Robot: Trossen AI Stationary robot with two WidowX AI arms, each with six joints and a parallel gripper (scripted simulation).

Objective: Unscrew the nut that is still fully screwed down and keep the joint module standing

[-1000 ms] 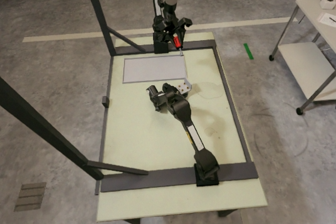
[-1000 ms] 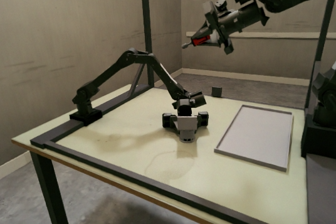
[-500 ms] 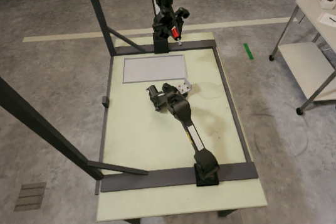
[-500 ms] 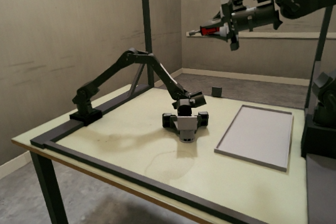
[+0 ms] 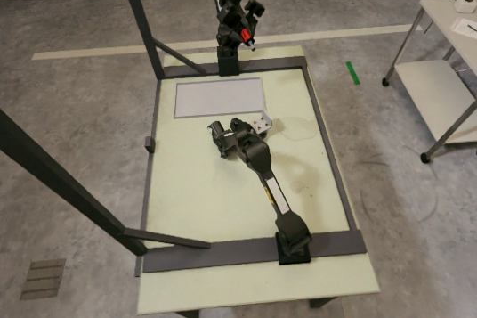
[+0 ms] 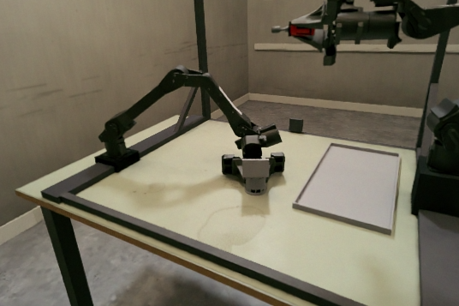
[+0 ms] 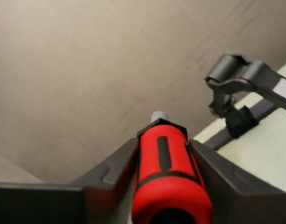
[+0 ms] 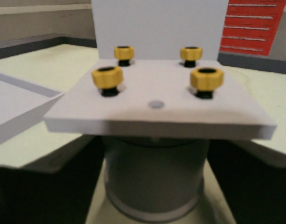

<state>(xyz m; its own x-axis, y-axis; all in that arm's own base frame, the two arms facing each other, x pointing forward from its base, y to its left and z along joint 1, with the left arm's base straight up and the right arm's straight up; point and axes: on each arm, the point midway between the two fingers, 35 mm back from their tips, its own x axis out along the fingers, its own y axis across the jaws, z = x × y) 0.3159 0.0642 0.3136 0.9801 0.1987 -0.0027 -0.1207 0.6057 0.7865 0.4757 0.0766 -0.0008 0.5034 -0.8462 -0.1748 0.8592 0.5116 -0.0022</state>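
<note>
Right now my right hand is 20 mm short of the grey joint module and 10 mm to the right of it. Also, from my right hand: nut 10 mm ahead, 10 mm to the right, 40 mm above; shallow grey tray 100 mm behind, 270 mm to the left, 30 mm below; pale bracket 30 mm ahead, 10 mm to the left, 40 mm above.
</note>
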